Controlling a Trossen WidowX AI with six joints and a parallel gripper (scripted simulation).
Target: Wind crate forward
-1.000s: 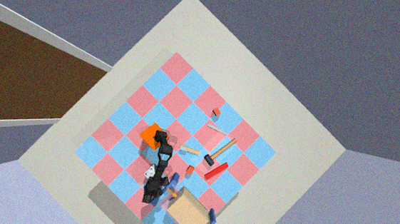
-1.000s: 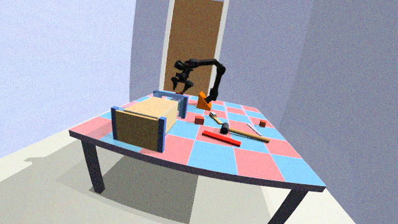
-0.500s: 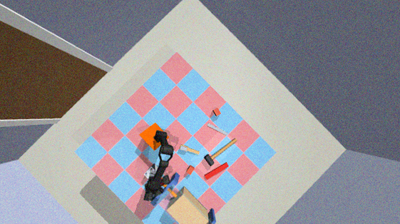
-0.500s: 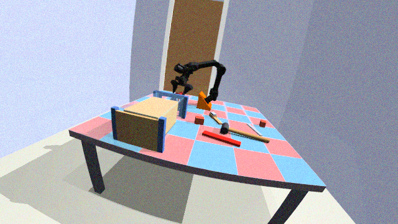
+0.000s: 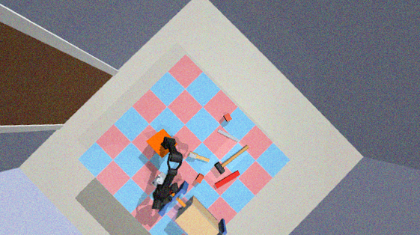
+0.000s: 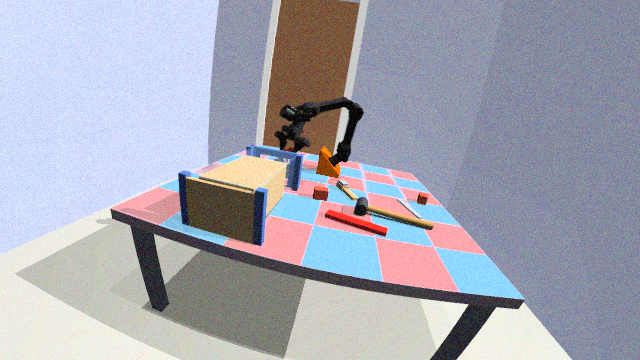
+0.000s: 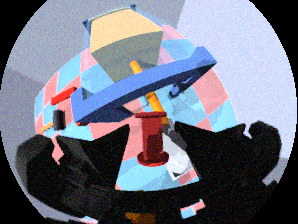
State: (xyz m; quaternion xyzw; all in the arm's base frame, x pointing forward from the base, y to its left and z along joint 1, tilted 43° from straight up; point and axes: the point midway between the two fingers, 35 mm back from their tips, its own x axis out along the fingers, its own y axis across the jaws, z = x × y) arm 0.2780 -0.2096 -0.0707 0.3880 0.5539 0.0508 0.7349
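Right now the dark red knob is 1 cm to the left of my gripper tip and 1 cm behind it. The rest, counted from my gripper tip: winch (12 cm behind, 10 cm below, 5 cm to the right); then blue steel frame (6 cm ahead, 3 cm to the right, 3 cm below); then cubby (30 cm ahead, 6 cm below, 3 cm to the right).
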